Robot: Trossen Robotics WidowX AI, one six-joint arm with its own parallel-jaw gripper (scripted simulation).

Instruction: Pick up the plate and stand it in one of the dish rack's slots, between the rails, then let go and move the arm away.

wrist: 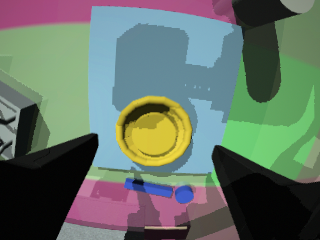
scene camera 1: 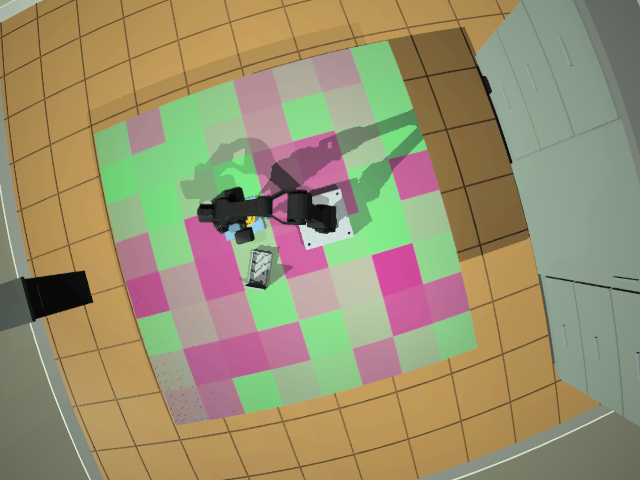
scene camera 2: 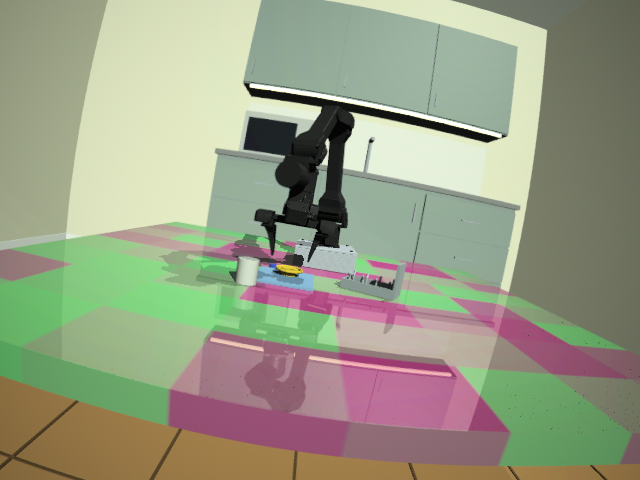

Labels:
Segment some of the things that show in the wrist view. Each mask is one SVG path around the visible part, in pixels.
My gripper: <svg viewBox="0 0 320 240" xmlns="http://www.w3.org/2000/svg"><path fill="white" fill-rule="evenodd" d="M215 145L212 153L213 168L215 168L217 180L221 184L220 188L223 189L223 195L227 199L225 201L227 201L228 208L231 209L229 213L233 217L232 221L236 225L240 240L320 240L320 181L305 184L296 183L296 181L279 175L275 171L272 172L271 169L253 163L252 160L245 159L244 156L237 155L231 149ZM99 133L91 132L88 135L77 137L77 139L65 141L63 144L45 148L43 151L40 149L40 151L27 153L27 155L21 155L16 157L16 159L0 161L0 240L57 240L60 229L64 225L65 217L68 216L69 209L72 207L73 200L76 199L84 177L88 175L92 161L95 160L95 153L99 149Z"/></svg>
A yellow plate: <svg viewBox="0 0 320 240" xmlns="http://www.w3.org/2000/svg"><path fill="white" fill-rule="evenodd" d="M147 96L143 97L143 99L132 101L127 108L121 111L115 125L116 141L121 152L128 159L135 161L137 164L144 165L144 167L161 167L161 165L173 163L173 161L183 155L185 149L191 143L192 125L187 112L175 101L169 100L167 97Z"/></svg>

